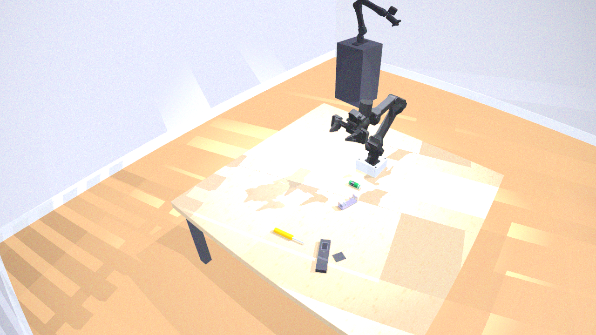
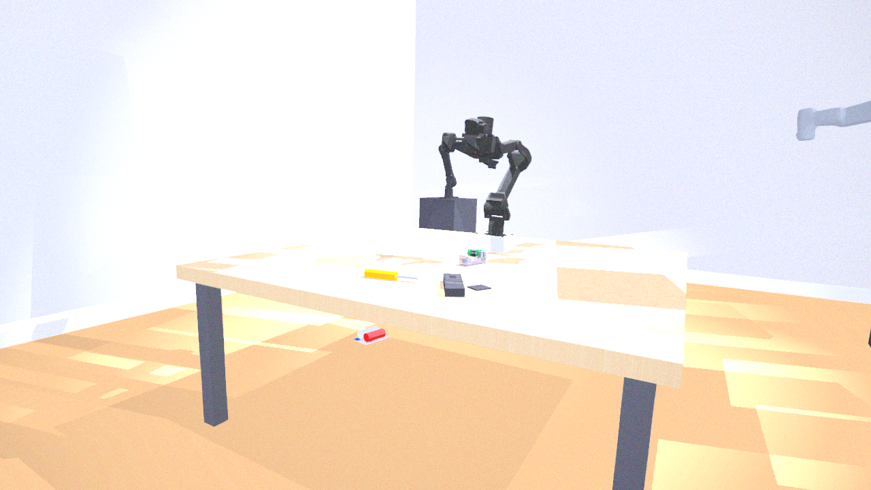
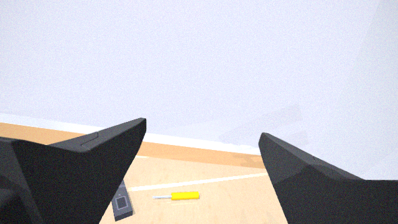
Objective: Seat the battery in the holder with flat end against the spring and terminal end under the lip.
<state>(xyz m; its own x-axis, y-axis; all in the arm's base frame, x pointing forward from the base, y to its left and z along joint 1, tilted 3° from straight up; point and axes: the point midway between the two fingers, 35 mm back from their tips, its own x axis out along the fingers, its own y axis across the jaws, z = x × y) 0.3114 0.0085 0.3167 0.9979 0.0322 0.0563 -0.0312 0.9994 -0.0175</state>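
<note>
My gripper tip is 17 cm past the battery and 38 cm above it. Also, from my gripper tip: yellow-handled screwdriver: 30 cm ahead, 2 cm to the left, 38 cm below; then dark square: 22 cm ahead, 24 cm to the left, 39 cm below; then dark remote-like block: 27 cm ahead, 19 cm to the left, 37 cm below.
</note>
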